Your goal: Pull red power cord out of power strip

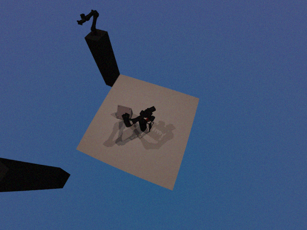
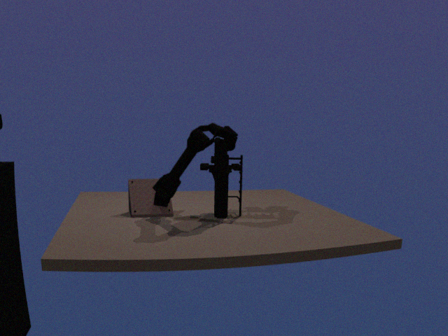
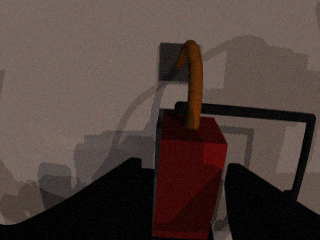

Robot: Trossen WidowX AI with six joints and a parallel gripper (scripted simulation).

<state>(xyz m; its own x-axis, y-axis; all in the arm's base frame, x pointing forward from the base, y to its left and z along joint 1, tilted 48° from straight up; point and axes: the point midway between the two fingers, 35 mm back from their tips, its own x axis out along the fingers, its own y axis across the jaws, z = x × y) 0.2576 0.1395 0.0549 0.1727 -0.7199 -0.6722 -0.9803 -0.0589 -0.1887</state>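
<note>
The red plug is 3 cm to the right of my gripper tip and 1 cm below it.
</note>
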